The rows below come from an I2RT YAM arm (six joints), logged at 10 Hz.
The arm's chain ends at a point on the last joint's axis. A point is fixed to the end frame.
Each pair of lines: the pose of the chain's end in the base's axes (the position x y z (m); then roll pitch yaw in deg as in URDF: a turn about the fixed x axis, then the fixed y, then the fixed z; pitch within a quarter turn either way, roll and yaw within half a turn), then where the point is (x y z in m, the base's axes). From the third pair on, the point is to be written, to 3 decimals.
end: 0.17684 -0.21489 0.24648 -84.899 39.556 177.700
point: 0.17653 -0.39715 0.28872
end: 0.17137 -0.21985 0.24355 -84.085 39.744 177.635
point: 0.16908 -0.40162 0.28780
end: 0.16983 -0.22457 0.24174 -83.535 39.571 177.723
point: 0.167 -0.406 0.287
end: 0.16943 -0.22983 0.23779 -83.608 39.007 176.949
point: 0.165 -0.411 0.283
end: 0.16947 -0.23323 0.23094 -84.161 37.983 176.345
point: 0.165 -0.415 0.275
